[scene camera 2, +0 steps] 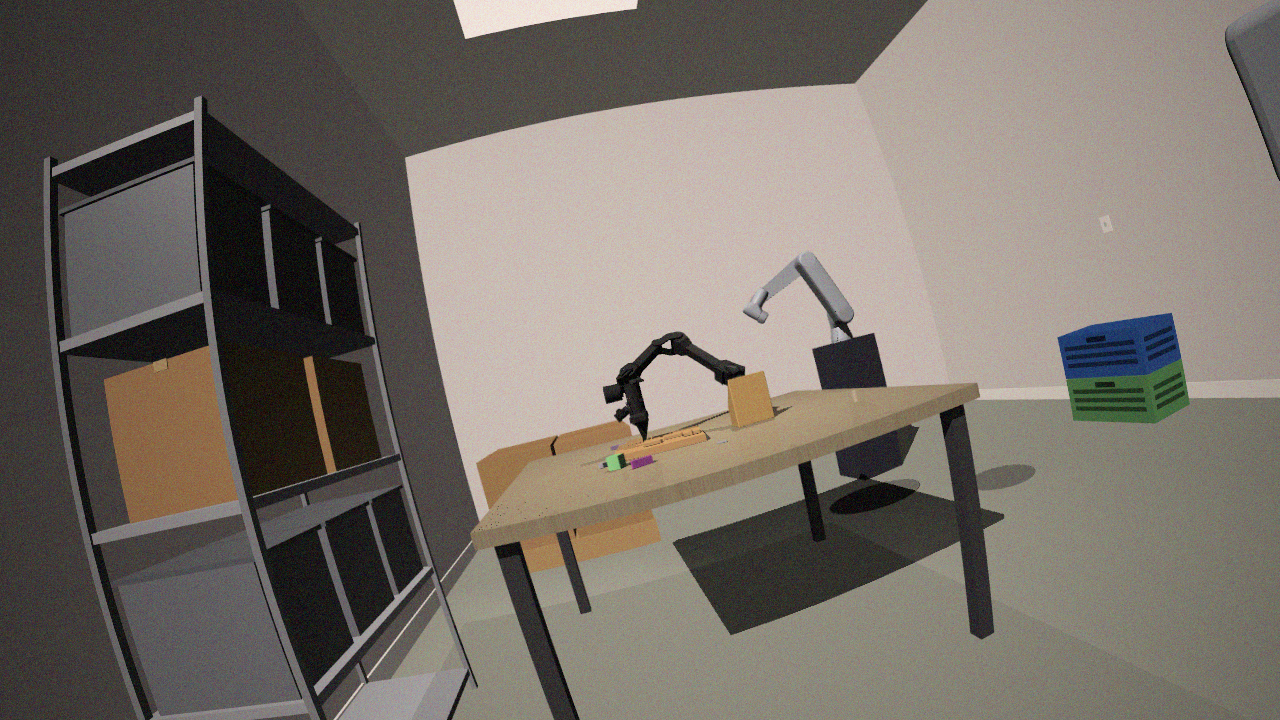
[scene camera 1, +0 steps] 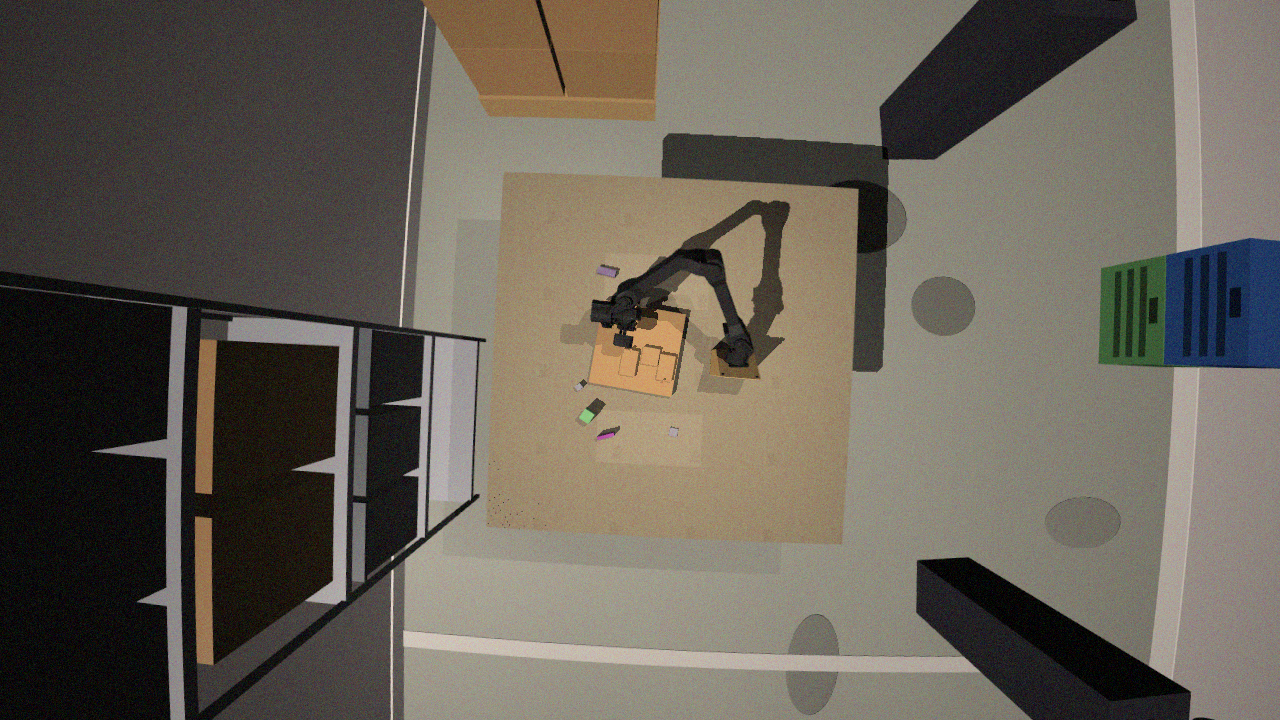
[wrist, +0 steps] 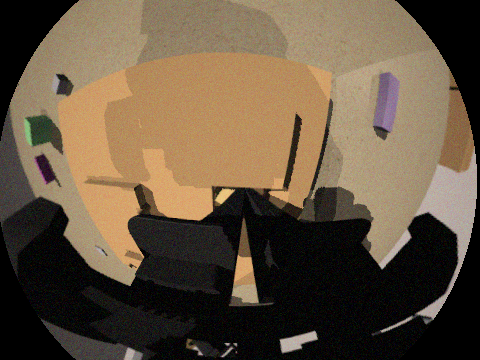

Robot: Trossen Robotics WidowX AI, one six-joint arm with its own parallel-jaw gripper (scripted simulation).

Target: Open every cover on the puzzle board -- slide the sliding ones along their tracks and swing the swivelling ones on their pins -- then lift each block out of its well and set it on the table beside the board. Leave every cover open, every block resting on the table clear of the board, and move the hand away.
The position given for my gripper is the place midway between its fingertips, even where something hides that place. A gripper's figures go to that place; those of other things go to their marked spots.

Scene:
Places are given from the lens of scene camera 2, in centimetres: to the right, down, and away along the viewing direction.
my gripper (scene camera 2: pixel 645 439): 2, 28, 186
tan puzzle board (scene camera 2: pixel 635 451): -1, 28, 163

